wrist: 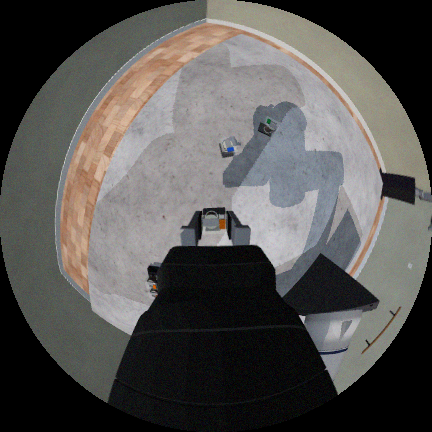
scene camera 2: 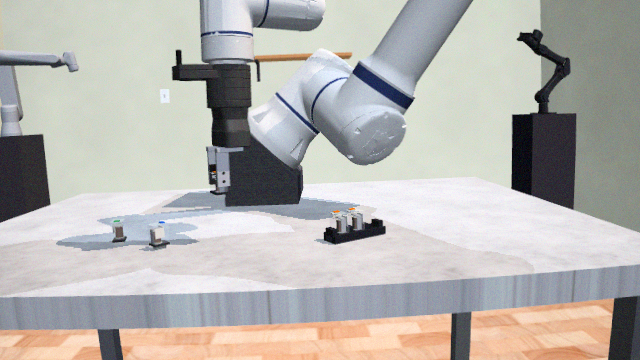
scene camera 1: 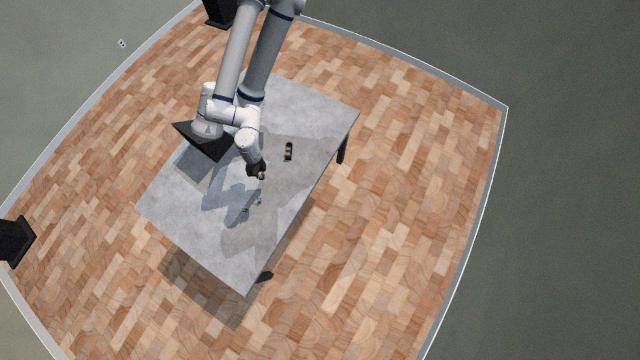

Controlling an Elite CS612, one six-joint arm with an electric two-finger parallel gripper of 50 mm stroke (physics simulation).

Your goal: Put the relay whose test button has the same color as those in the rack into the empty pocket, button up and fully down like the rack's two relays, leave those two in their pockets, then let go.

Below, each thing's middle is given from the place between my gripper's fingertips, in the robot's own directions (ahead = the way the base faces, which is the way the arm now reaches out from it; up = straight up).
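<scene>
There is the black rack (scene camera 2: pixel 375 228), and my hand is 90 mm above it, 230 mm to the right of it and 10 mm short of it.
</scene>
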